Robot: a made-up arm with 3 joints.
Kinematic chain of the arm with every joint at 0, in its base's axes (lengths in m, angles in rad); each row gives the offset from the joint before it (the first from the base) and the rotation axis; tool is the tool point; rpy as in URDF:
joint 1: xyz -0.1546 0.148 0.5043 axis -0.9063 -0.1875 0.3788
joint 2: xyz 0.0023 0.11 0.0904 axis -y
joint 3: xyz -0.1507 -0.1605 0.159 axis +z
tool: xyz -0.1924 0.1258 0.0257 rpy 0 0 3.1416
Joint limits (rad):
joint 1: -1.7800..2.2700
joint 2: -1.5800..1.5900
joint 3: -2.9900..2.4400
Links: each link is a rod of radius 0.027 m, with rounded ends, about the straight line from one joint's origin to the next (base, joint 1, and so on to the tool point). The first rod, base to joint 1, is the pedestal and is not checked.
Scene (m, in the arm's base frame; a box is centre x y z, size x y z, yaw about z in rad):
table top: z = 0
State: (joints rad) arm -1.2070 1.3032 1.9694
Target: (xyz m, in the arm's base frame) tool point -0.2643 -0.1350 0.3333
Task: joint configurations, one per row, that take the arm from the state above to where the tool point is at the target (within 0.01 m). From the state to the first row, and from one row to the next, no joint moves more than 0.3 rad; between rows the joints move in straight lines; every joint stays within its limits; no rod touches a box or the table.
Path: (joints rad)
1: -0.9131 1.3332 1.7671
2: -0.6192 1.3631 1.5649
3: -0.3253 1.3931 1.3626
4: -0.0314 1.4231 1.1603
5: 0.2625 1.4531 0.9580
6: 0.5564 1.4830 0.7558
7: 0.8503 1.5130 0.5535

